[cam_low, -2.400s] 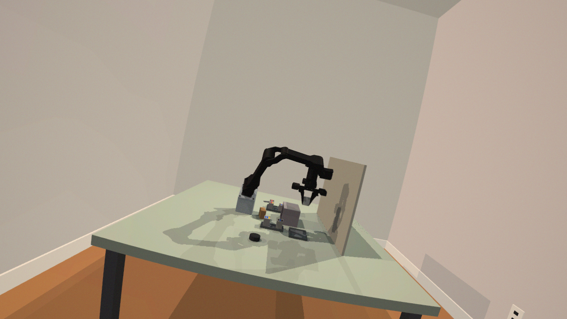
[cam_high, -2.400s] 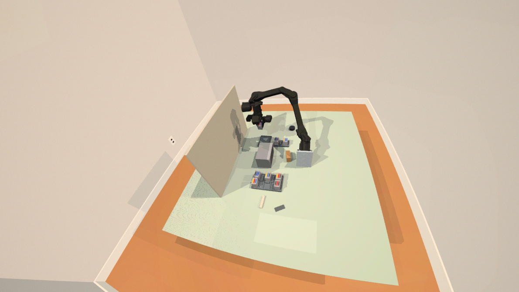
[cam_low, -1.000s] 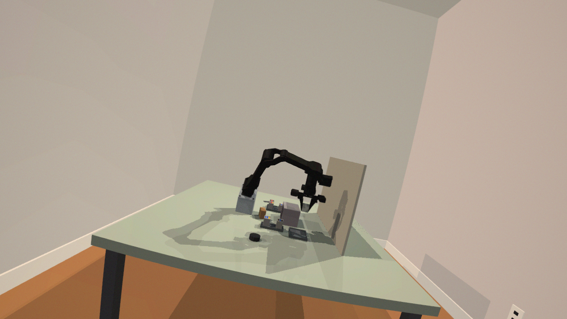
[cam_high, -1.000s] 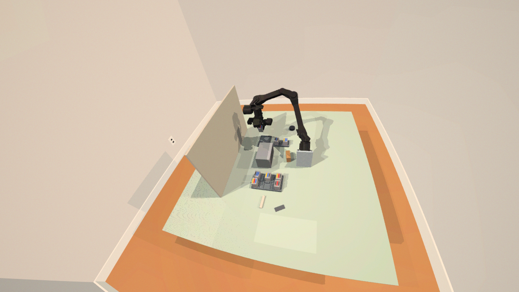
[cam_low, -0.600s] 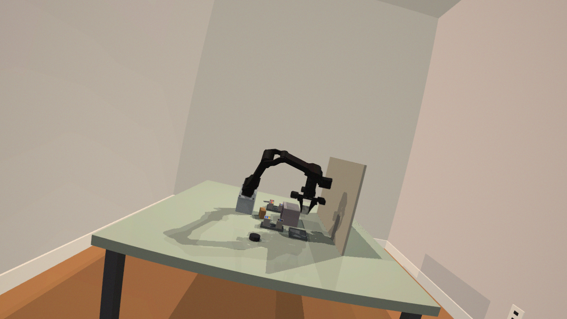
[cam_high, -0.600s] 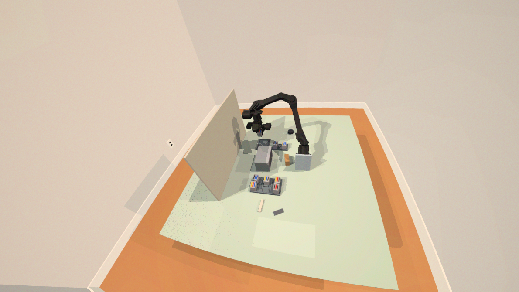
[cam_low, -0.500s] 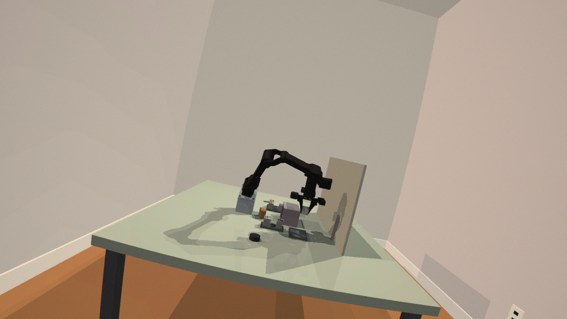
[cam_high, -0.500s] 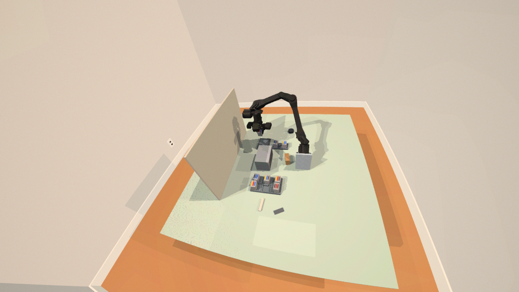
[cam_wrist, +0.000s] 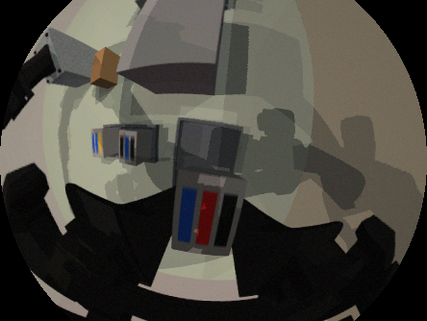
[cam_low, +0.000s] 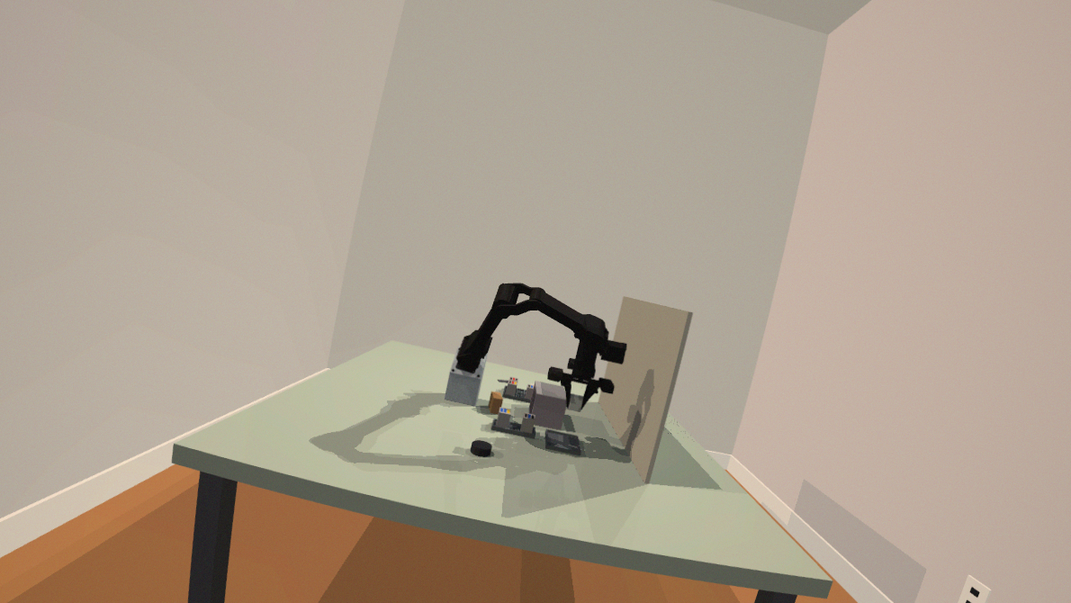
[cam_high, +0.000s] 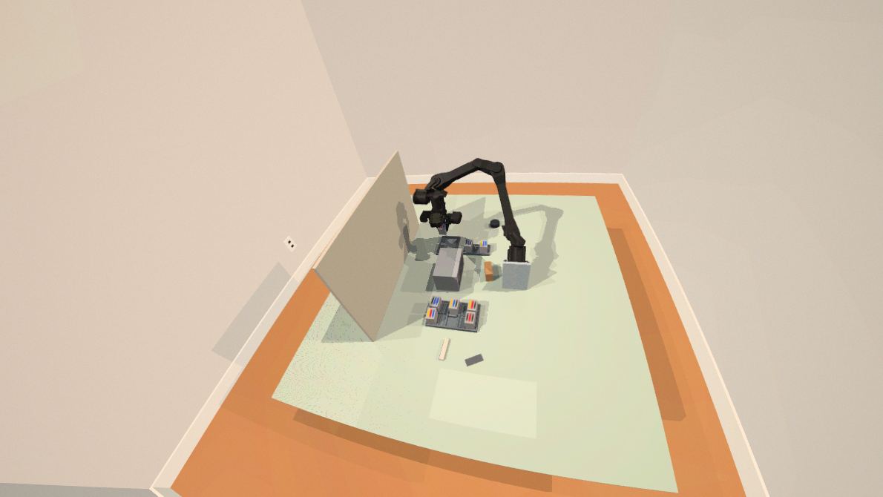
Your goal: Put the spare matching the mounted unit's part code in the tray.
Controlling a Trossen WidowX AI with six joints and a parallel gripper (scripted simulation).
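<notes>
The dark tray lies 1 cm behind my gripper tip and 10 cm below it. The rest, counted from my gripper tip: tall beige panel 18 cm ahead, 20 cm to the left, 12 cm above; then orange block 24 cm behind, 15 cm to the left, 8 cm below; then mounted unit 7 cm behind, 19 cm to the left, 6 cm below.
</notes>
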